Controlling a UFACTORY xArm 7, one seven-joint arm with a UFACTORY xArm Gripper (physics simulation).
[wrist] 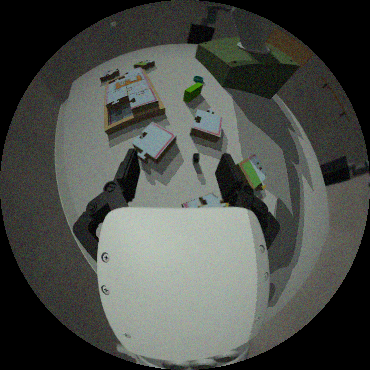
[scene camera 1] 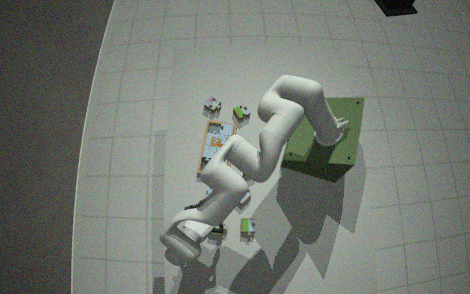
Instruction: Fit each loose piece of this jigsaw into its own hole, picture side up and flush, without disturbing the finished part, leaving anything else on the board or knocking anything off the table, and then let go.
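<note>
My gripper (wrist: 179, 159) is open and empty above the table; the arm mostly hides it in the scene view. The wooden-framed jigsaw board (scene camera 1: 202, 148) (wrist: 132, 124) has an orange figure on pale blue and a dark recess at its near end. A pale blue piece (wrist: 156, 141) lies near that end, by the left finger. Another pale blue piece (scene camera 1: 244, 196) (wrist: 207, 122) lies to its right. A green-striped piece (scene camera 1: 248, 226) (wrist: 252, 172) lies beyond the right finger. A piece (wrist: 206, 201) is partly hidden by the gripper body. A grey-blue piece (scene camera 1: 212, 104) (wrist: 110, 75) and a green-edged piece (scene camera 1: 241, 112) (wrist: 144, 64) lie past the far end.
A bright green block (wrist: 193, 92), a teal ring (wrist: 198, 79) and a small black block (wrist: 196, 158) stand on the table right of the board. The large green base (scene camera 1: 345, 112) (wrist: 225, 62) stands under the arm. The arm covers part of the board in the scene view.
</note>
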